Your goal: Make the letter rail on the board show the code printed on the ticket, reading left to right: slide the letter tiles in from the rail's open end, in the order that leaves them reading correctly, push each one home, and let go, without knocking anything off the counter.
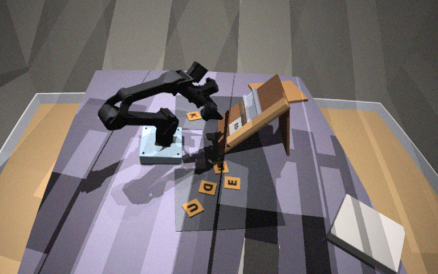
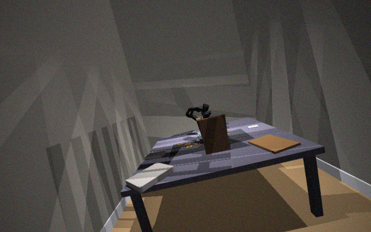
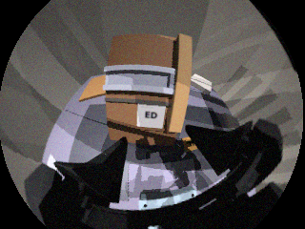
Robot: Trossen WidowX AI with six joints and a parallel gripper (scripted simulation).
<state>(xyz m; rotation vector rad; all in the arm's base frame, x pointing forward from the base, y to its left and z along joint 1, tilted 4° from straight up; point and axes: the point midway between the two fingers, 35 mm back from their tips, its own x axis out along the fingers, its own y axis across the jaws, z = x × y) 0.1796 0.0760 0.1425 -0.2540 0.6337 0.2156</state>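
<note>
The white ticket is 8 cm ahead of my gripper tip, 1 cm to the left of it and 7 cm below it. Also, from my gripper tip: white card: 22 cm behind, 44 cm to the left, 16 cm below; then flat wooden slab: 35 cm ahead, 45 cm to the left, 15 cm below; then dark grey mat: 1 cm behind, 5 cm to the right, 16 cm below.
</note>
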